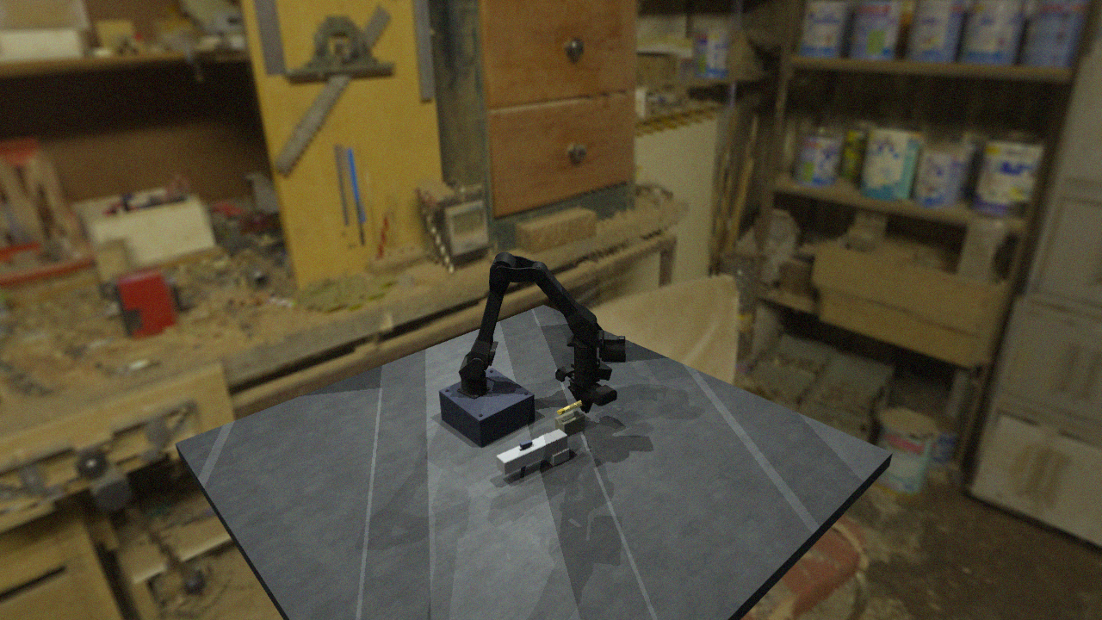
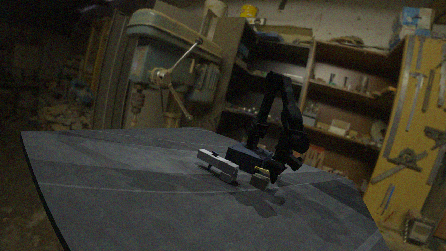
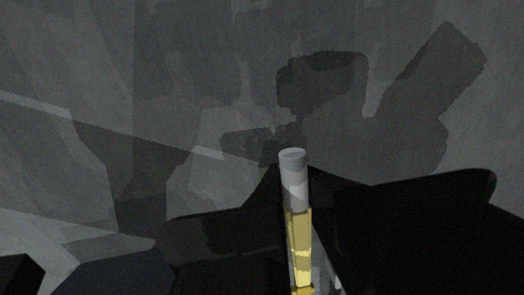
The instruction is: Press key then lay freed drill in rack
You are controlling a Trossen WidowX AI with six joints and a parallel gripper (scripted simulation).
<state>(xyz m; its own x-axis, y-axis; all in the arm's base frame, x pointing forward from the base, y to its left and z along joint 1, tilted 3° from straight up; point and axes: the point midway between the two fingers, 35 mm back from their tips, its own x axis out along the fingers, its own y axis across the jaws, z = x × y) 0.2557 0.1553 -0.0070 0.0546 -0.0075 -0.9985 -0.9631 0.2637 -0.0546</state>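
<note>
Right now my gripper tip is 40 mm to the left of the drill, 30 mm below it and 10 mm past it. Round my gripper tip: small dark key 260 mm to the right, 20 mm above, 10 mm ahead; rack 50 mm to the right, 20 mm below, 10 mm behind.
</note>
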